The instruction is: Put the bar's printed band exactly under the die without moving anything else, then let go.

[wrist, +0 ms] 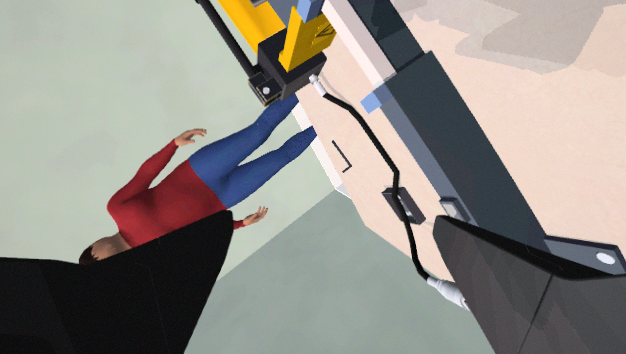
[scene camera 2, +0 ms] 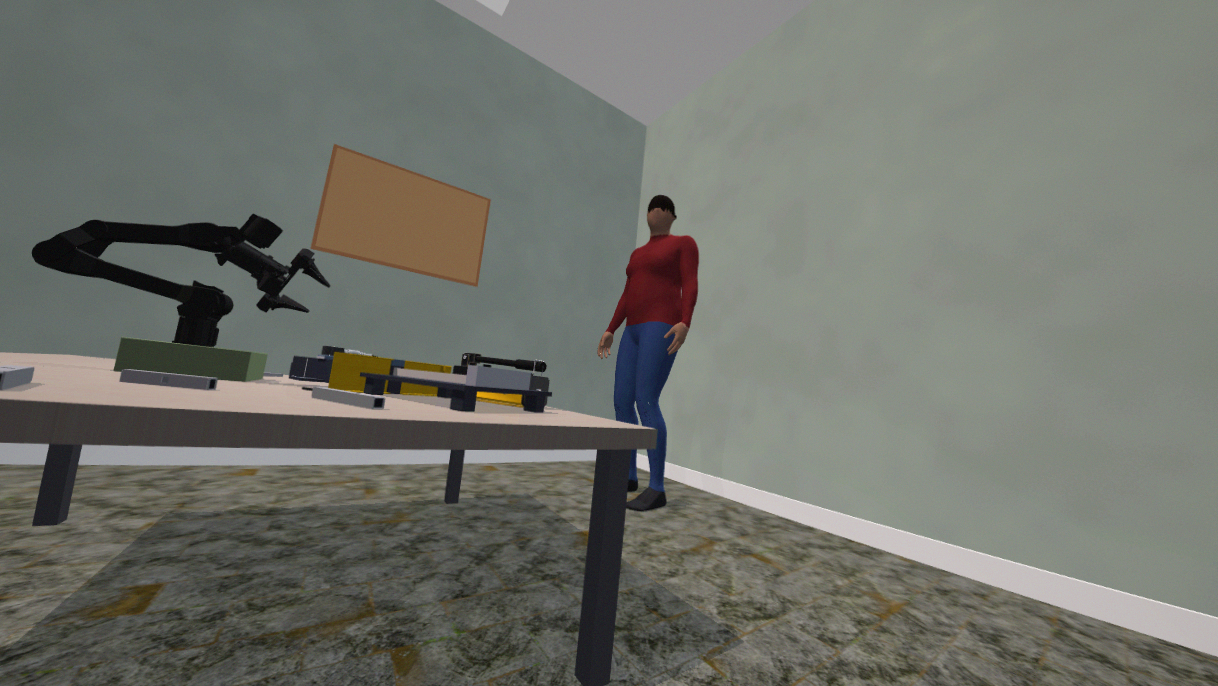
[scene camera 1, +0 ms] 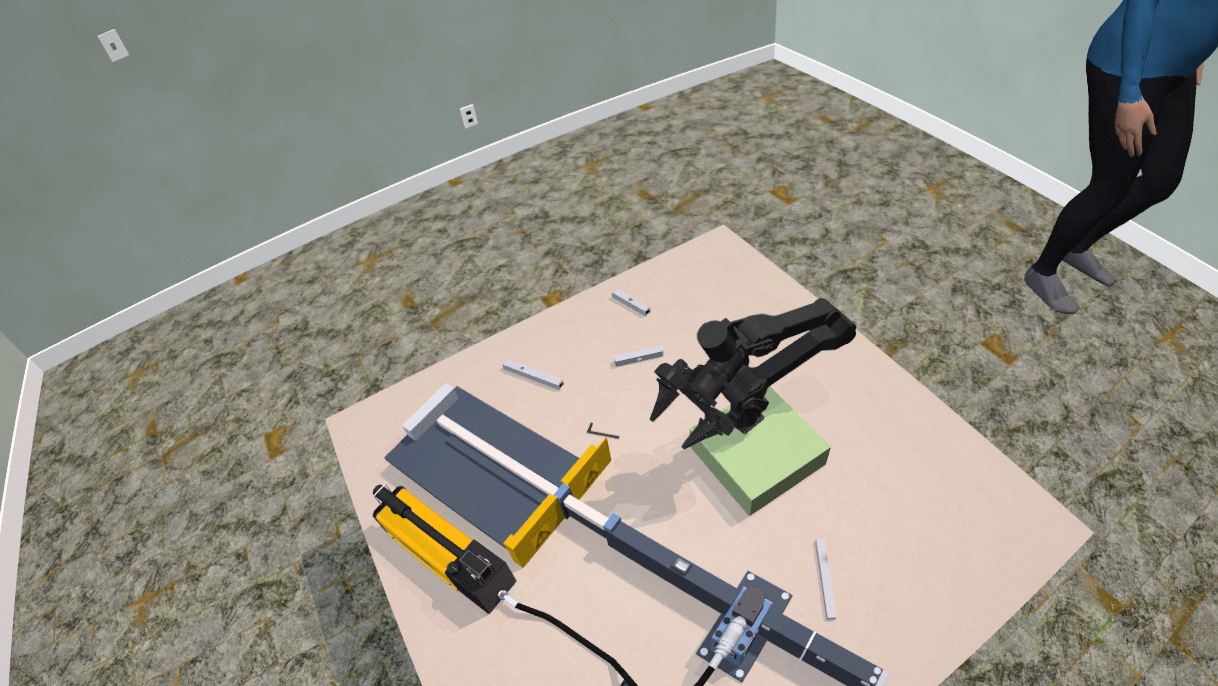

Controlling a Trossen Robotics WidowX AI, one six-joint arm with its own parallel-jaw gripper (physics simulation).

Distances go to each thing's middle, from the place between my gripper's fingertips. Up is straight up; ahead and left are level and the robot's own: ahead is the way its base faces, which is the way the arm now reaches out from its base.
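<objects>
My gripper: 17 cm above the yellow and black tool [scene camera 1: 475, 571], 20 cm to the left of it, 46 cm short of it.
</objects>
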